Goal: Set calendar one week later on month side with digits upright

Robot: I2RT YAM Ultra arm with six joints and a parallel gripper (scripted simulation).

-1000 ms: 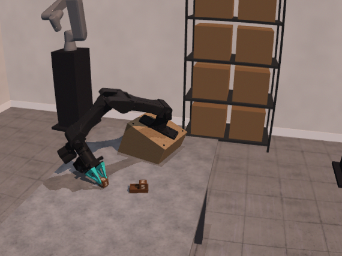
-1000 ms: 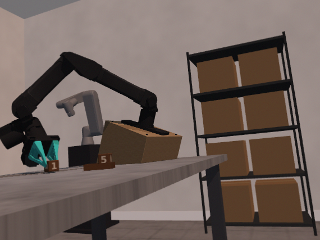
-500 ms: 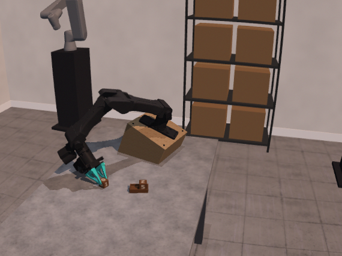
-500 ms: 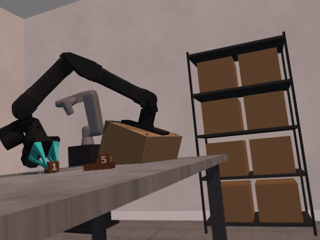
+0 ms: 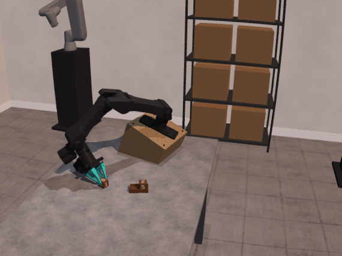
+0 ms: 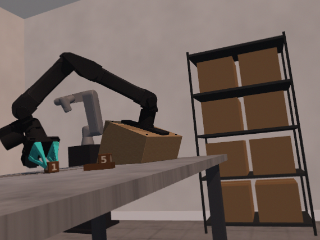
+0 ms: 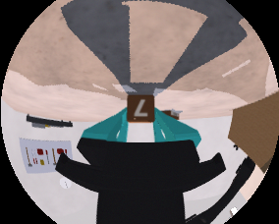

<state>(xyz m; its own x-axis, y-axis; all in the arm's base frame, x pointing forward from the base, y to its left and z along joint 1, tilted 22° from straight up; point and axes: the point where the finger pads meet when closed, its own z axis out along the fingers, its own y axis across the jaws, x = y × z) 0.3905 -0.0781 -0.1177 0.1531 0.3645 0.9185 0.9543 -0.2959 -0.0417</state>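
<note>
My gripper is now 10 mm above the brown cube. From my hand the other things lie so: brown calendar tray: 30 mm behind, 160 mm to the left, 10 mm below.
</note>
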